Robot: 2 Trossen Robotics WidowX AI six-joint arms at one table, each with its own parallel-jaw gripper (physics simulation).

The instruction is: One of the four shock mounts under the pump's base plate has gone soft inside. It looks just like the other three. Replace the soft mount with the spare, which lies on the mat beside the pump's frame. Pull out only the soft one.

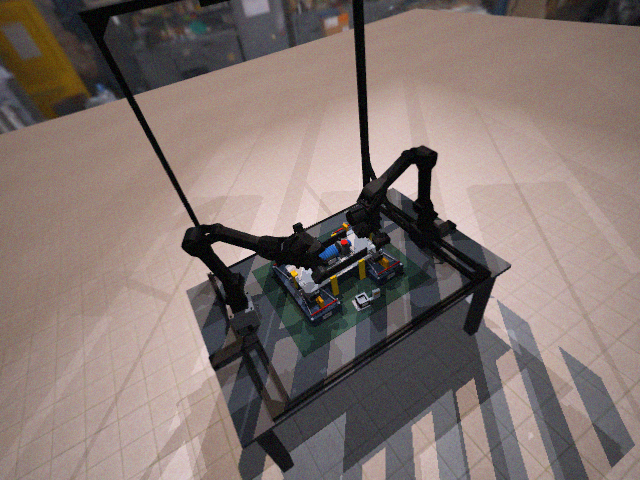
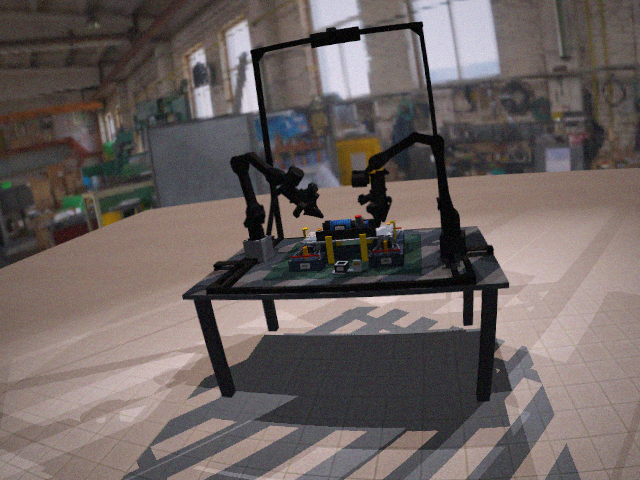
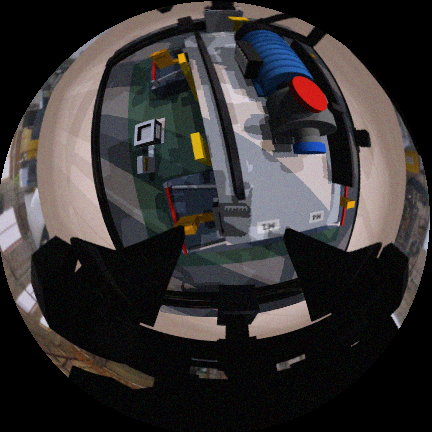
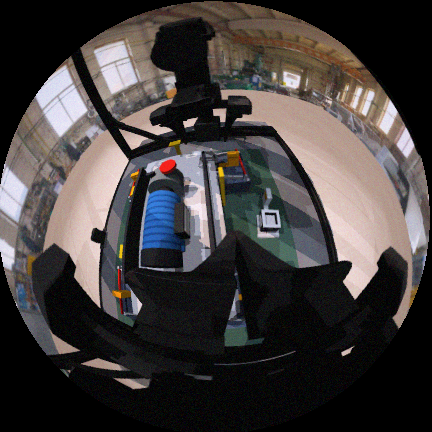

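Note:
The pump (image 1: 329, 252) (image 2: 340, 225) (image 3: 277, 57) (image 4: 161, 220), blue and ribbed with a red cap, lies on the pale base plate (image 3: 280, 185). Plate labels M1 (image 3: 268, 226) and M4 (image 3: 316, 217) show. The shock mounts under the plate are hidden or too small to tell apart. A small grey block (image 2: 356, 265) (image 3: 146, 162) (image 4: 268, 197), seemingly the spare, is on the green mat (image 3: 175, 107) beside the frame. My left gripper (image 3: 236, 232) (image 4: 204, 141) is open and empty above the plate's M1/M4 end. My right gripper (image 2: 321, 215) (image 4: 233, 235) is shut and empty, above the plate's opposite end.
A white square hollow holder (image 1: 361, 299) (image 2: 341, 266) (image 3: 148, 132) (image 4: 270, 220) lies next to the small block. Yellow posts (image 1: 361, 269) (image 2: 329, 250) stand along the frame's side. Orange levers (image 1: 383, 262) (image 3: 190, 224) sit at the frame's corners. Dark rails run beside the pump.

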